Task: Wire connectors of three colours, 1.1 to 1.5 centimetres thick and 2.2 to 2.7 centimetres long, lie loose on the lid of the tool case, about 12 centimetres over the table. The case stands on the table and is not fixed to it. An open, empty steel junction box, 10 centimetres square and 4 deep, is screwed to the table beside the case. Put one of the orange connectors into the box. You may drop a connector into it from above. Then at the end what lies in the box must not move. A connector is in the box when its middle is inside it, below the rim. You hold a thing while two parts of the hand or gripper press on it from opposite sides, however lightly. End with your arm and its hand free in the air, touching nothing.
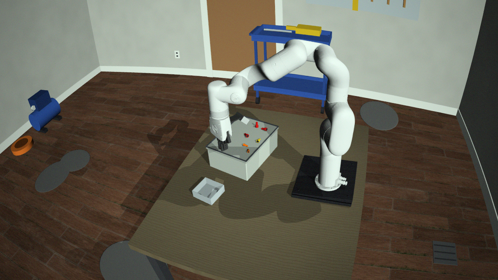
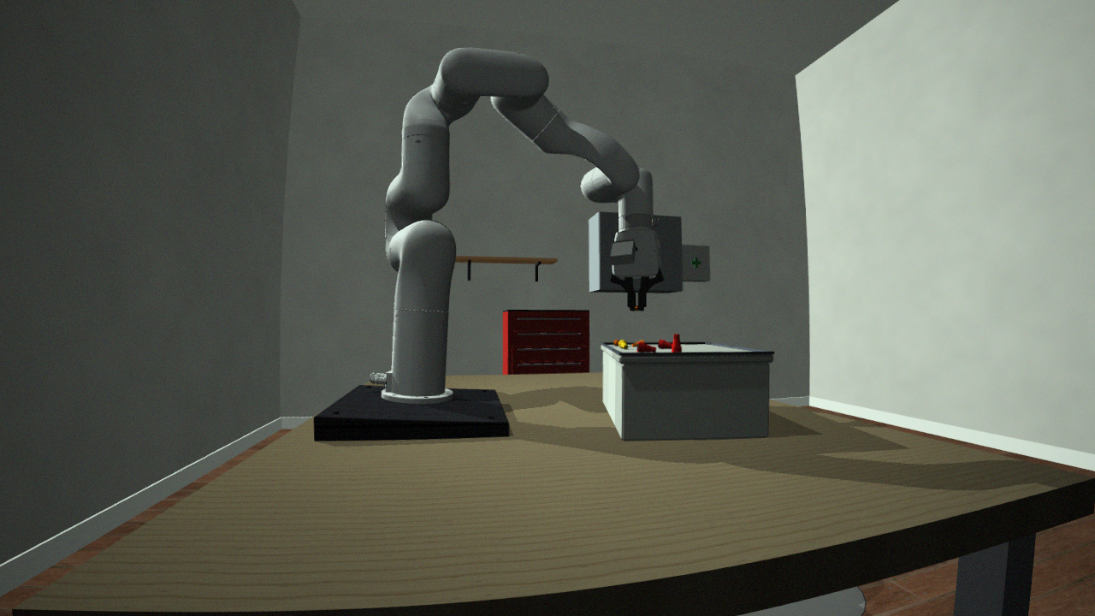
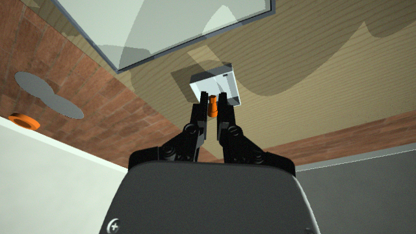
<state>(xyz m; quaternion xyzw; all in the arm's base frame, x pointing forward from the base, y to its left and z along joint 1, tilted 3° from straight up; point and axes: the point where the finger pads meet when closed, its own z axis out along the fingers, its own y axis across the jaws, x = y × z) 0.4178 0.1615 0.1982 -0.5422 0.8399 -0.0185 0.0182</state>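
Now: the orange connector 20 mm below my hand. From my hand the other things lie so: red connector 290 mm to the right, 80 mm below; steel junction box 30 mm ahead, 100 mm to the left, 210 mm below; tool case 20 mm ahead, 190 mm to the right, 120 mm below.
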